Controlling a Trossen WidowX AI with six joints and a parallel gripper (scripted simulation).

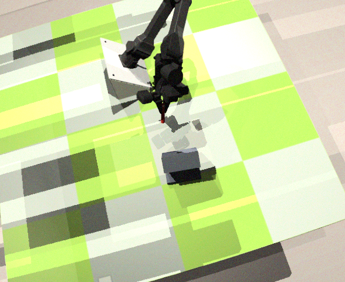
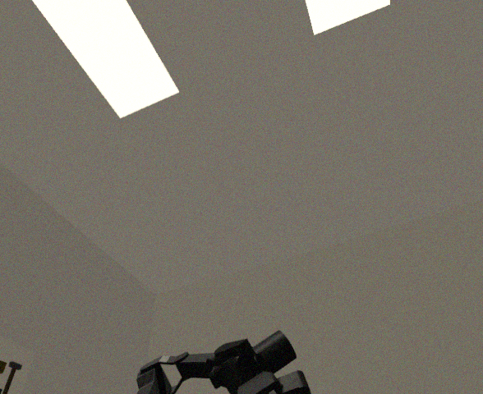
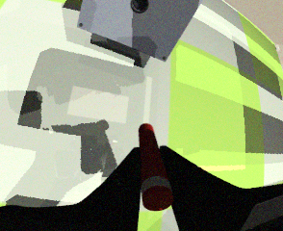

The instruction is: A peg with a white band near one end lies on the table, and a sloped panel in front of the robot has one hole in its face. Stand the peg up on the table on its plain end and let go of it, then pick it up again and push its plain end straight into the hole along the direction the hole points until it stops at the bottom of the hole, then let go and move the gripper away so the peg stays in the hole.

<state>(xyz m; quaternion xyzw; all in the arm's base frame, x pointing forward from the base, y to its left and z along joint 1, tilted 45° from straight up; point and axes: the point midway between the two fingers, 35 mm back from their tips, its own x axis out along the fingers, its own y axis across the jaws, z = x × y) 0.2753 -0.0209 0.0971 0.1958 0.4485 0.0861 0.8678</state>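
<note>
The grey sloped panel lies 18 cm ahead of my gripper tip, 1 cm to the right of it and 3 cm below it. The rest, counted from my gripper tip: red peg 1 cm behind, 1 cm above.
</note>
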